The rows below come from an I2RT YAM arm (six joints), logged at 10 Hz.
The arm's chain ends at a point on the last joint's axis. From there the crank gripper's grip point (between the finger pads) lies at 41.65 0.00 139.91 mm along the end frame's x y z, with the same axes.
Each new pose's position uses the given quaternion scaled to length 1; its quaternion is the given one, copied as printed.
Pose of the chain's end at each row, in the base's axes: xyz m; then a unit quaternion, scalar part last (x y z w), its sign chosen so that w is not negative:
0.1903, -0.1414, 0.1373, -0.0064, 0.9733, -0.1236, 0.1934
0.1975, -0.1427, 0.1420, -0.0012, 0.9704, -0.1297, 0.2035
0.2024, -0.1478, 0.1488, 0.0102, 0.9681, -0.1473, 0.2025
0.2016, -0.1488, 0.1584, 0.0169, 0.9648, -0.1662, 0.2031
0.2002, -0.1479, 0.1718, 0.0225, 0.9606, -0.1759, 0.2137
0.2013, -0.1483, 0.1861, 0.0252, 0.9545, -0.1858, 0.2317
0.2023, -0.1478, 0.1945, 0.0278, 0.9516, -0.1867, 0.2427
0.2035, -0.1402, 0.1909, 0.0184, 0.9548, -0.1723, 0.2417
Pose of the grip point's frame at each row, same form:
0.2047, -0.1772, -0.0035, -0.0064, 0.9733, -0.1236, 0.1934
0.2146, -0.1801, 0.0019, -0.0012, 0.9704, -0.1297, 0.2035
0.2186, -0.1899, 0.0100, 0.0102, 0.9681, -0.1473, 0.2025
0.2175, -0.1961, 0.0212, 0.0169, 0.9648, -0.1662, 0.2031
0.2187, -0.1979, 0.0359, 0.0225, 0.9606, -0.1759, 0.2137
0.2248, -0.2011, 0.0521, 0.0252, 0.9545, -0.1858, 0.2317
0.2288, -0.2010, 0.0612, 0.0278, 0.9516, -0.1867, 0.2427
0.2304, -0.1895, 0.0562, 0.0184, 0.9548, -0.1723, 0.2417

